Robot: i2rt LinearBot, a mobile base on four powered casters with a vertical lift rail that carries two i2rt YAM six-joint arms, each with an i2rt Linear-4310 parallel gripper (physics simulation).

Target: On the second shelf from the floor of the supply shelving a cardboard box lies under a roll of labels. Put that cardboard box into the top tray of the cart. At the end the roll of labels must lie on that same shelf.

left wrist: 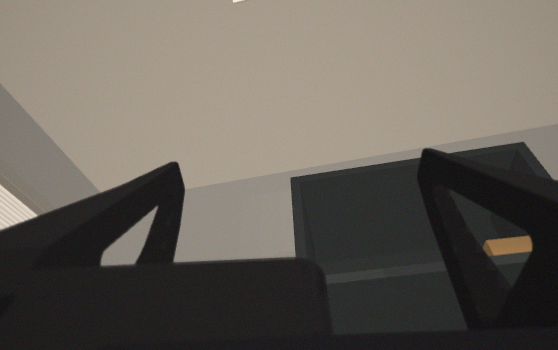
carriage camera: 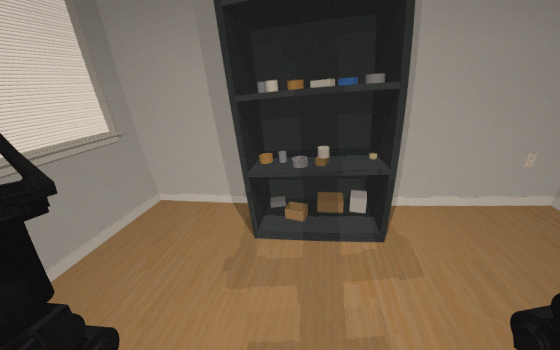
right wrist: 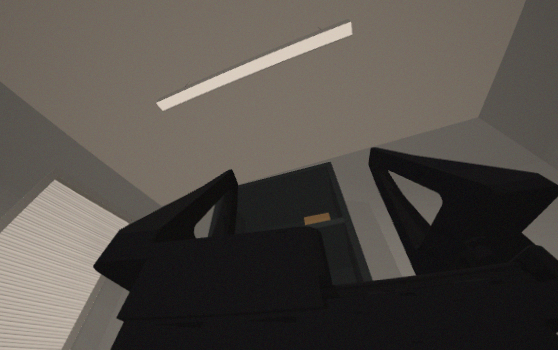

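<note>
The dark supply shelving (carriage camera: pixel 320 174) stands against the far wall in the carriage view. On its second shelf from the floor a small brown cardboard box (carriage camera: pixel 322 161) lies under the white roll of labels (carriage camera: pixel 323 151), right of the shelf's middle. My left gripper (left wrist: pixel 299 168) is open and empty, tilted up toward the ceiling and far from the shelving. My right gripper (right wrist: pixel 300 166) is open and empty, also tilted up, with the shelving's top far behind its fingers. The cart does not show in these views.
On the same shelf stand an orange bowl (carriage camera: pixel 266 158), a grey-blue cup (carriage camera: pixel 283 157), a grey bowl (carriage camera: pixel 300 162) and a small yellow roll (carriage camera: pixel 373 156). Boxes, among them a large brown box (carriage camera: pixel 330 202), stand below. A window (carriage camera: pixel 50 75) is at the left.
</note>
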